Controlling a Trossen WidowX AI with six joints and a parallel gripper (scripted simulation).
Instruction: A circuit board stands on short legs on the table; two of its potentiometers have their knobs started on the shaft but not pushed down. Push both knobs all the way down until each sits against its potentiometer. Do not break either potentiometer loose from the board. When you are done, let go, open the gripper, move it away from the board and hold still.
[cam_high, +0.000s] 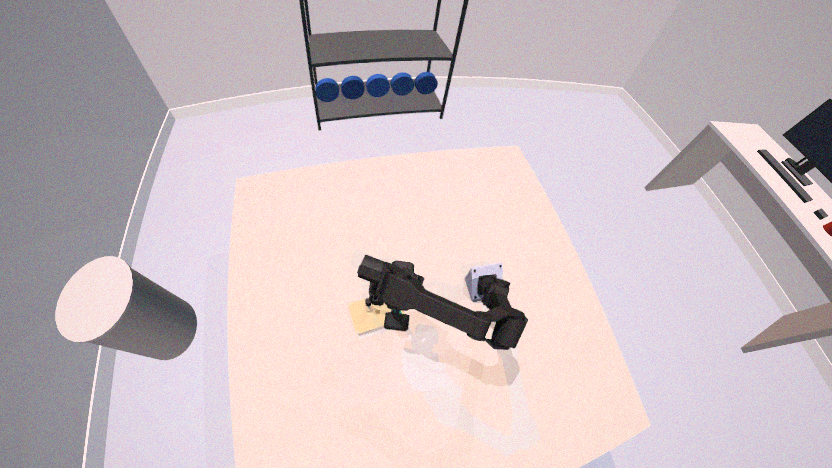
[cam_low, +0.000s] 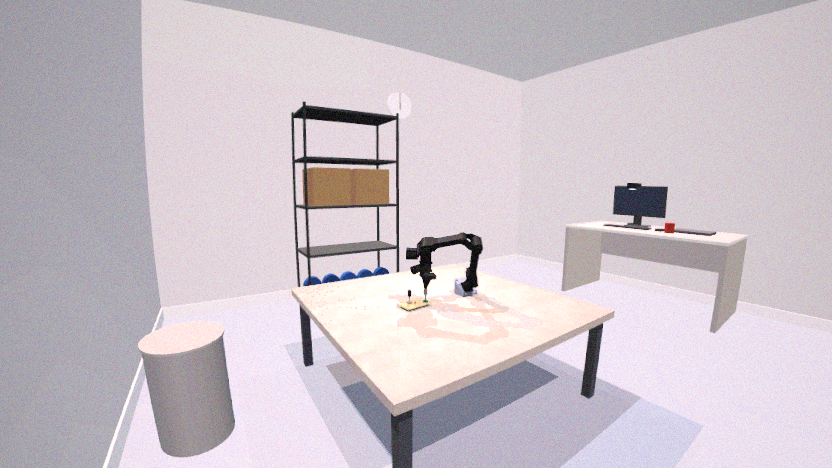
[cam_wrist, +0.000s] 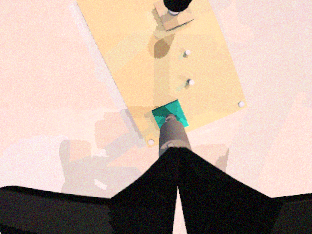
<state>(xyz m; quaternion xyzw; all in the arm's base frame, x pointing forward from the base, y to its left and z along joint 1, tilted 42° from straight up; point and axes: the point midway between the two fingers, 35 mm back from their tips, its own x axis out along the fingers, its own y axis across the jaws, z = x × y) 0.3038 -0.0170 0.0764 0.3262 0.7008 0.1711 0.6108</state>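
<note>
Now: gripper tip 80 mm short of the dark knob, 20 mm to the left of it and 20 mm above it.
</note>
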